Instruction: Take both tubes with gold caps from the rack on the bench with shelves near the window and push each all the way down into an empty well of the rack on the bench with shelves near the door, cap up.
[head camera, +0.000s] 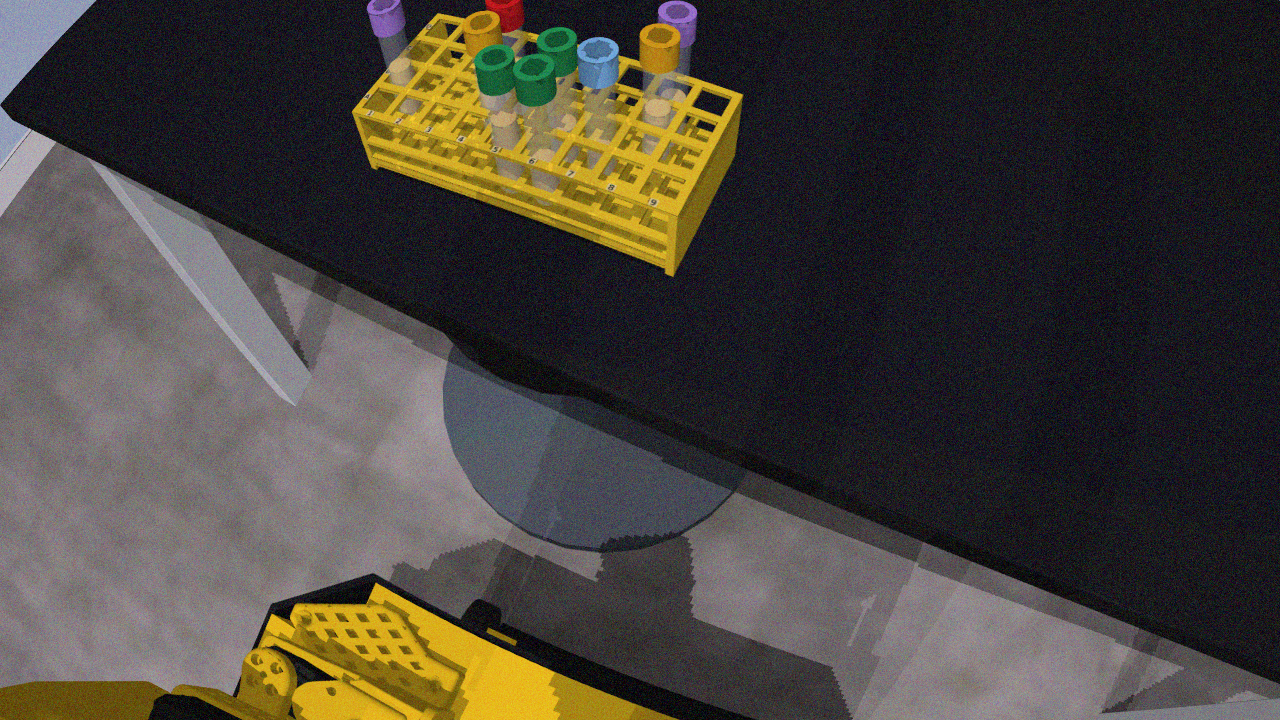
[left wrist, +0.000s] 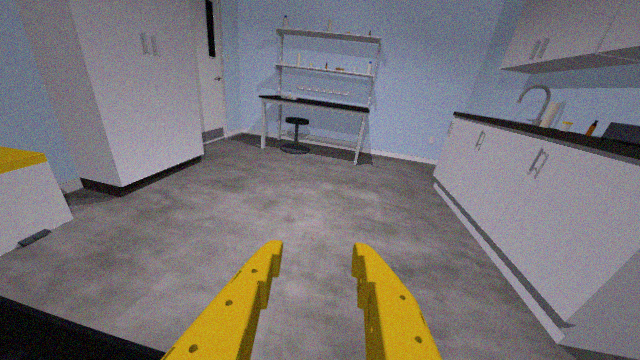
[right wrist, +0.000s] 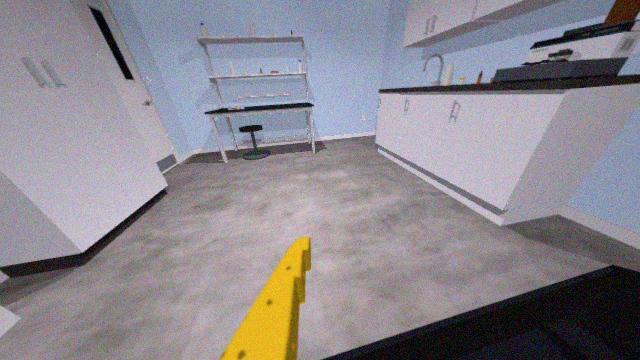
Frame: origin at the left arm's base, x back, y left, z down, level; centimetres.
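Seen in the pictures: left hand, tool point: (left wrist: 281, 254); right hand, tool point: (right wrist: 310, 248); left arm's base, link origin: (head camera: 325, 686).
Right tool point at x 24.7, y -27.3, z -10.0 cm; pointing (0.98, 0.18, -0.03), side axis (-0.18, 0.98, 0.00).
Offsets run from my right tool point to a thing's middle. "spot": to the spot under its first point. Level surfaces: height alone.
A yellow rack {spot: dx -56.3, dy +20.5, dz +9.2 cm} (head camera: 707, 192) stands on a black bench top {dz +11.3 cm} (head camera: 984, 268) in the head camera. One tube with a gold cap {dx -55.7, dy +32.6, dz +4.9 cm} (head camera: 482, 33) is in its back left part, another with a gold cap {dx -57.6, dy +23.9, dz +4.9 cm} (head camera: 659, 46) in its right part, both upright. Purple, red, green and blue caps stand among them. A distant bench with shelves {dz +11.3 cm} (left wrist: 327, 104) (right wrist: 260, 108) shows beside a door in the wrist views; its small items are too small to tell. My left gripper (left wrist: 318, 245) is open and empty above the floor. My right gripper (right wrist: 320, 245) is fully open, with one jaw showing.
A round grey-blue stool base {dx -72.1, dy +36.0, dz +86.0 cm} (head camera: 572, 483) shows below the bench edge. A white cabinet {spot: dx +136.2, dy -134.3, dz +16.5 cm} (left wrist: 145, 100) (right wrist: 65, 130) is at the left of both wrist views. A sink counter (left wrist: 525, 200) (right wrist: 460, 145) is at the right. My left arm (head camera: 537, 680) crosses the bottom of the head view.
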